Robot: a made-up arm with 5 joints.
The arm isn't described. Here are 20 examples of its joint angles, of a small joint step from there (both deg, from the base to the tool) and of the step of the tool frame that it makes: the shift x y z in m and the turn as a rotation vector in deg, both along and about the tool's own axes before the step.
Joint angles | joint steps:
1: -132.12 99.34 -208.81 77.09 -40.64 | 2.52 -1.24 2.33 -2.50 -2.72
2: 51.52 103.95 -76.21 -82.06 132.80 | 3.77 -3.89 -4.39 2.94 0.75
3: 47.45 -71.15 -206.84 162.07 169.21 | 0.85 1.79 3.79 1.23 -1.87
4: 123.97 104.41 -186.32 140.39 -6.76 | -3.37 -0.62 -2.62 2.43 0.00
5: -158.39 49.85 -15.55 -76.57 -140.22 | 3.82 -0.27 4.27 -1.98 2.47
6: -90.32 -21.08 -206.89 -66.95 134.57 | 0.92 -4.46 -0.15 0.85 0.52
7: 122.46 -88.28 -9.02 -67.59 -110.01 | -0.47 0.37 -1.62 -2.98 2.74
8: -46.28 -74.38 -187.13 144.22 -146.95 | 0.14 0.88 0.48 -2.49 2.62
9: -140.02 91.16 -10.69 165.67 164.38 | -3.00 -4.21 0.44 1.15 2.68
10: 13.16 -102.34 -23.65 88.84 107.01 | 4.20 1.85 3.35 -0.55 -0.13
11: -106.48 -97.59 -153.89 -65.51 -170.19 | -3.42 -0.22 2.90 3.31 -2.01
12: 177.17 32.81 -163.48 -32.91 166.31 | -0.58 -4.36 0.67 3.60 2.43
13: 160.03 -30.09 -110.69 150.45 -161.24 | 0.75 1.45 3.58 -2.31 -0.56
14: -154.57 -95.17 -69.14 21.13 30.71 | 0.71 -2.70 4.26 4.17 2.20
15: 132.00 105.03 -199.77 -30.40 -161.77 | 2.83 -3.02 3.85 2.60 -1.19
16: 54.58 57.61 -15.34 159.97 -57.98 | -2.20 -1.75 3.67 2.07 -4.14
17: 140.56 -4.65 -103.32 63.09 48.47 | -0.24 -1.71 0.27 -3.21 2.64
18: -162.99 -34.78 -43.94 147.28 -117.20 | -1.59 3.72 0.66 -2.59 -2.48
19: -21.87 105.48 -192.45 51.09 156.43 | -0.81 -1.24 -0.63 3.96 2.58
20: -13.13 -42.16 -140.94 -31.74 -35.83 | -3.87 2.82 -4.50 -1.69 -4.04
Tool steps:
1: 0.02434 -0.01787 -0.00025 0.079 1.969 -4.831
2: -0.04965 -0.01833 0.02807 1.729 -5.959 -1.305
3: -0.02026 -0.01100 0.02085 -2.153 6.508 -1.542
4: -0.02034 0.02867 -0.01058 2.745 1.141 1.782
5: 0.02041 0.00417 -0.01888 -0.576 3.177 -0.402
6: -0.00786 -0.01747 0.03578 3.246 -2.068 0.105
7: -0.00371 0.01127 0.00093 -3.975 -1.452 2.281
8: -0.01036 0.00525 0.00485 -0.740 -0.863 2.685
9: -0.00064 -0.00327 0.00761 3.278 -1.869 1.403
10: -0.00539 0.00088 0.02725 -5.145 -0.940 -3.579
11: 0.02494 0.03336 -0.00371 -1.516 6.294 0.369
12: -0.03727 -0.01220 0.01528 0.179 -0.053 1.874
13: -0.02523 0.01044 0.00959 0.998 2.534 -1.296
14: -0.02049 0.01574 0.00132 -2.635 -5.109 2.745
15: 0.01219 0.02781 0.01566 -1.212 3.984 0.370
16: 0.00252 0.00895 0.01321 3.007 -2.776 -6.145
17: 0.00456 -0.00246 -0.02137 3.438 3.137 2.802
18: -0.01204 0.01476 -0.00671 0.865 2.162 -1.922
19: -0.00130 -0.01132 -0.00933 -0.364 2.110 3.245
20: 0.01474 -0.01973 -0.00386 -0.248 4.076 -7.149
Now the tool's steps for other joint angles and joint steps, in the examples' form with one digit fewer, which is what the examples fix.
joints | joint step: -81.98 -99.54 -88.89 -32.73 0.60 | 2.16 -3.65 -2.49 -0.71 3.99
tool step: 0.0563 0.0207 -0.0150 -1.21 6.91 5.52
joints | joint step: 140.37 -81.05 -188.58 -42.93 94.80 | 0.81 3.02 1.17 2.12 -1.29
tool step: 0.0118 0.0377 -0.0172 -6.25 1.08 -1.80
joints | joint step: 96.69 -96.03 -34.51 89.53 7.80 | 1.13 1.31 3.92 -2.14 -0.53
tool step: 0.0034 -0.0017 0.0283 0.31 -3.16 -1.40
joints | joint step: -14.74 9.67 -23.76 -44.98 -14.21 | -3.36 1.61 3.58 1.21 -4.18
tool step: -0.0391 0.0118 -0.0003 -0.88 -6.92 -2.29
